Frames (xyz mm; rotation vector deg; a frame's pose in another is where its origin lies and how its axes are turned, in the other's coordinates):
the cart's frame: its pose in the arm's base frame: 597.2 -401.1 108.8 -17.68 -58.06 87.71
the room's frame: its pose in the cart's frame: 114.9 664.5 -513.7 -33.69 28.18 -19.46
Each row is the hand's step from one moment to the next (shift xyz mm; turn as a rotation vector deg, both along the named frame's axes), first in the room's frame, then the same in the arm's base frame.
Working: the room's frame: its pose in the arm's base frame: 480.0 -20.1 -639.4 -47.79 -59.06 44.02

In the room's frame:
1: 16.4 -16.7 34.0 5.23 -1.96 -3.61
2: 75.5 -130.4 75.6 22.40 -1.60 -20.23
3: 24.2 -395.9 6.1 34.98 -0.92 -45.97
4: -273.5 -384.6 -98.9 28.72 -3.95 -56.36
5: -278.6 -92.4 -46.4 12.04 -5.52 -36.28
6: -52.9 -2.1 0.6 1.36 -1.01 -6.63
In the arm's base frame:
1: -24.0 13.6 30.7 5.36 2.74 2.83
2: -26.8 19.3 165.3 26.38 13.91 4.90
3: 61.1 -165.5 355.3 54.40 19.31 2.26
4: 61.3 -437.1 194.1 62.54 10.25 -0.58
5: -32.9 -291.6 -46.9 38.62 -0.31 -0.43
6: -17.3 -46.0 -19.7 6.79 -0.77 -0.42

